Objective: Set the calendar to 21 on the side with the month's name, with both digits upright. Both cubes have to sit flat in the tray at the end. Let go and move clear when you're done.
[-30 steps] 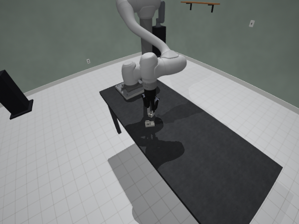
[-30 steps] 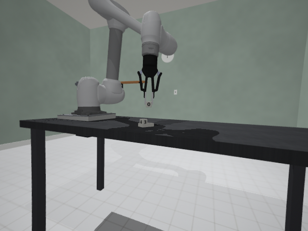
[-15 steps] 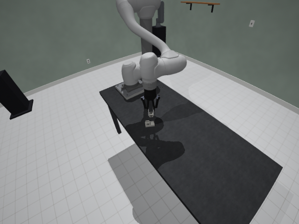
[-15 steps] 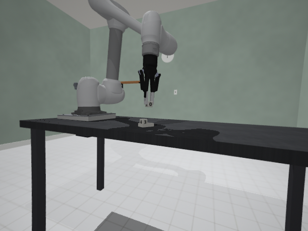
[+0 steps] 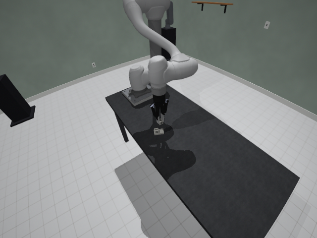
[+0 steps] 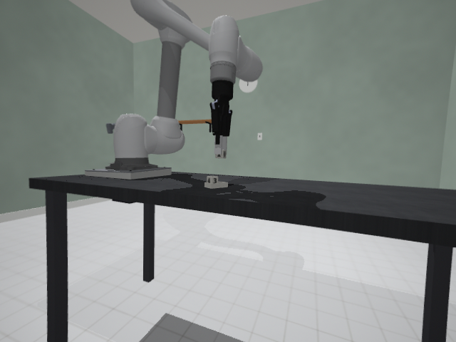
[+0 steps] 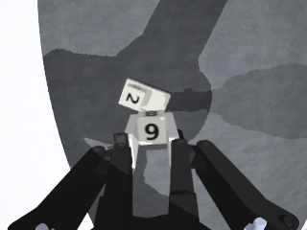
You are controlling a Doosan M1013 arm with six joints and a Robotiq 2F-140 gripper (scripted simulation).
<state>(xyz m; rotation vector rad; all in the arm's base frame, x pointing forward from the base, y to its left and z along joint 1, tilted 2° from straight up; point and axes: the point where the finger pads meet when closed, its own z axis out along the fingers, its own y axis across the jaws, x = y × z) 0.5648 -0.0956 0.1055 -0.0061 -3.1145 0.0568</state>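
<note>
The cube lies 3 cm below my hand. Round my hand: white tray: 14 cm below, 1 cm to the right, 1 cm behind.
</note>
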